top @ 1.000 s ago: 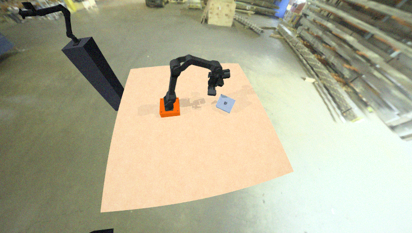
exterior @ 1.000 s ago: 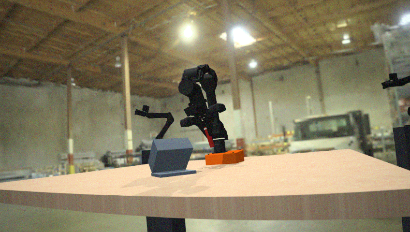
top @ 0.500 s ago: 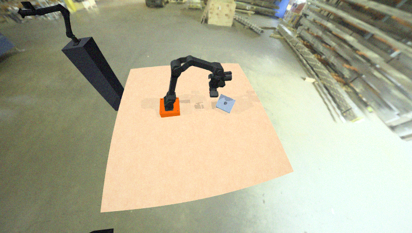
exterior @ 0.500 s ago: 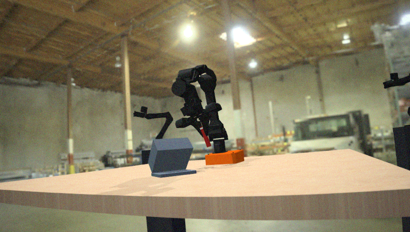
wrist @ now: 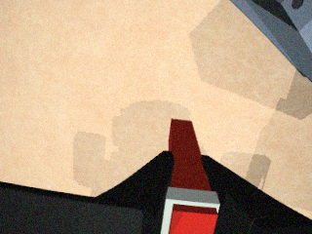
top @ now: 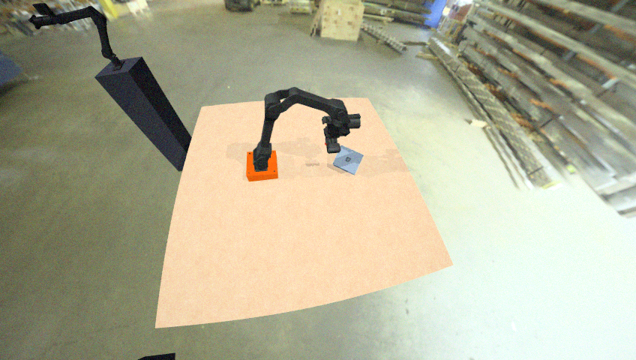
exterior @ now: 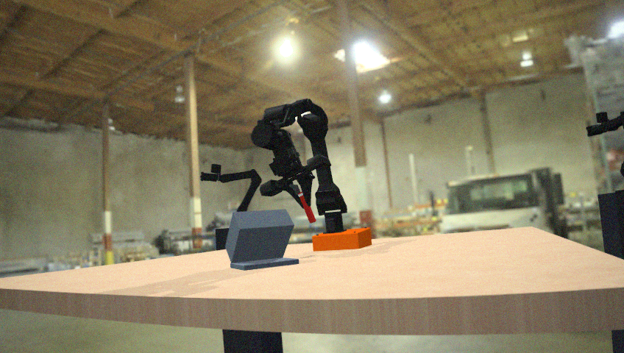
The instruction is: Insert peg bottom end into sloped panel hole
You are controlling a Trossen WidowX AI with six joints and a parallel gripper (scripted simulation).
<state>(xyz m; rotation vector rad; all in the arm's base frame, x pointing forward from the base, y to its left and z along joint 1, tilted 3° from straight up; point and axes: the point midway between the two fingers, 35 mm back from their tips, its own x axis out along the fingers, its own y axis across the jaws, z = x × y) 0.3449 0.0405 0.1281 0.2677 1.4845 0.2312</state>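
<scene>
My gripper tip is now 10 cm short of the blue-grey sloped panel, 8 cm to the left of it and 6 cm above it. From my gripper tip the other things lie so: red peg: 2 cm above.
</scene>
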